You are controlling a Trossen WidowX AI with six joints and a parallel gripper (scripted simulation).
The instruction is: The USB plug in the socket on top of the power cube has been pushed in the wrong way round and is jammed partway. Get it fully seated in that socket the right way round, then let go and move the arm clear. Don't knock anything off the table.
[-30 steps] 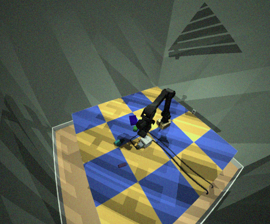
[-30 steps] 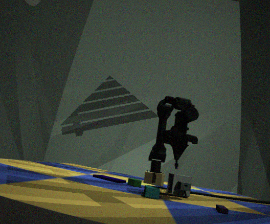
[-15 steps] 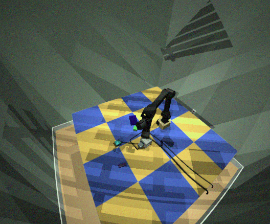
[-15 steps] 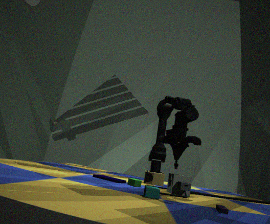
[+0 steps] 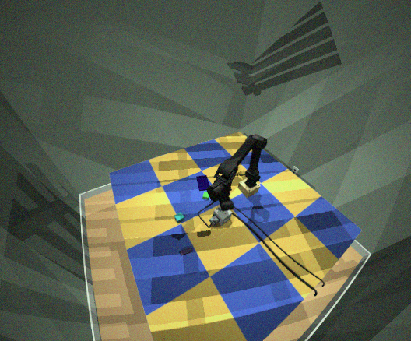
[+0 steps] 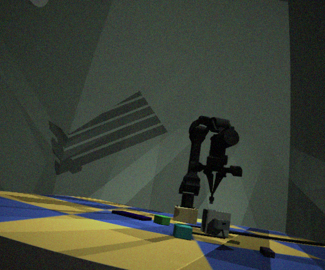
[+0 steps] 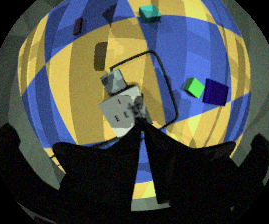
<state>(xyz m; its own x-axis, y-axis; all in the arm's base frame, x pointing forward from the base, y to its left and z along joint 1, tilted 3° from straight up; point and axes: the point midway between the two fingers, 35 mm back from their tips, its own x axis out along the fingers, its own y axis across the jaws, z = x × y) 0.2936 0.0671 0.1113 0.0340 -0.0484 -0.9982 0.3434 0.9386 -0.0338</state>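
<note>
My gripper tip is 2 cm above the small dark USB plug. Round my gripper tip: teal block: 22 cm ahead, 10 cm to the right, 12 cm below; dark purple slab: 4 cm behind, 27 cm to the right, 13 cm below; green block: 16 cm to the right, 12 cm below.
</note>
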